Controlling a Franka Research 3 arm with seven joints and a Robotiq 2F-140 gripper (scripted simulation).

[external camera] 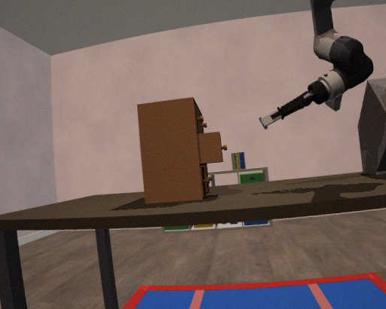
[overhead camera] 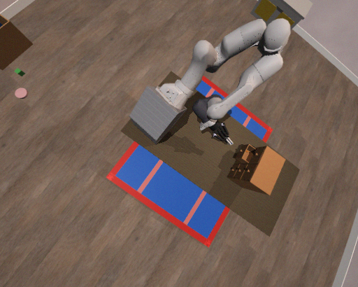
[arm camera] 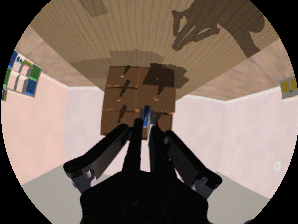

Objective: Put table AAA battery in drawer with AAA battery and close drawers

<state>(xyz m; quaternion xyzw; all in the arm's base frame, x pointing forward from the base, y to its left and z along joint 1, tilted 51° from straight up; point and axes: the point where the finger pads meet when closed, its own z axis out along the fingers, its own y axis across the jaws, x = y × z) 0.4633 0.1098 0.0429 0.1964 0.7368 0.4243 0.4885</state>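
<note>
The small orange object lies 200 mm ahead of my hand, 110 mm to the left of it and 120 mm below it. The rest, counted from my hand: blue AAA battery: 30 mm ahead, 10 mm below; small green thing: 310 mm ahead, 70 mm to the right, 110 mm below.
</note>
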